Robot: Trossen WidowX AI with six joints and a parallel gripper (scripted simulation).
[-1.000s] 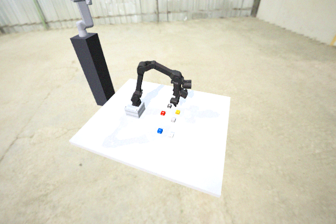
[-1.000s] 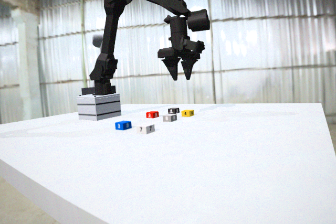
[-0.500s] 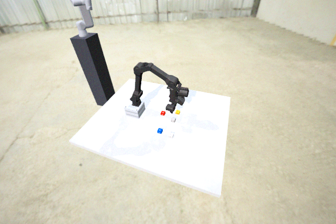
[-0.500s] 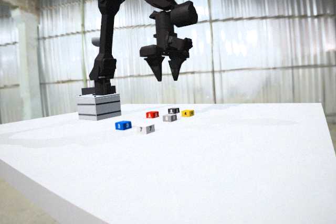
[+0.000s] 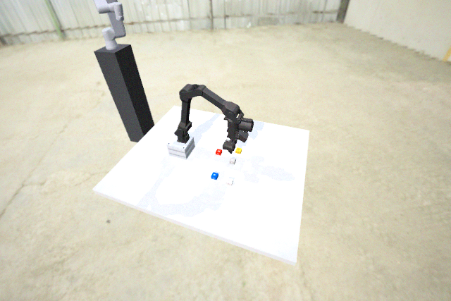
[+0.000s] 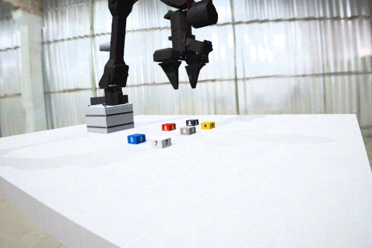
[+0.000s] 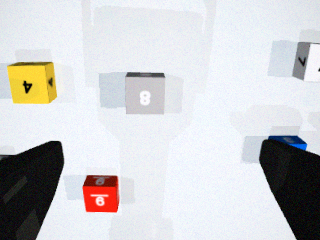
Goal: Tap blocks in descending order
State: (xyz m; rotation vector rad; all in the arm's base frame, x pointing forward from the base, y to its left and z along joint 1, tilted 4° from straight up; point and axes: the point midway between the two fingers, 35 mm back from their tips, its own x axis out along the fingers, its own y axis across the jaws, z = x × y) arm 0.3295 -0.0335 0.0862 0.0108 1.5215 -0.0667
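Now: gripper tip 12 cm above the red block, 11 cm past it and 6 cm to the right of it. Also, from my gripper tip: yellow 4 block (12 cm below, 11 cm to the left, 1 cm ahead); then grey block marked 8 (12 cm below, 1 cm to the left, 1 cm behind); then white block (14 cm to the right, 12 cm below, 2 cm ahead).
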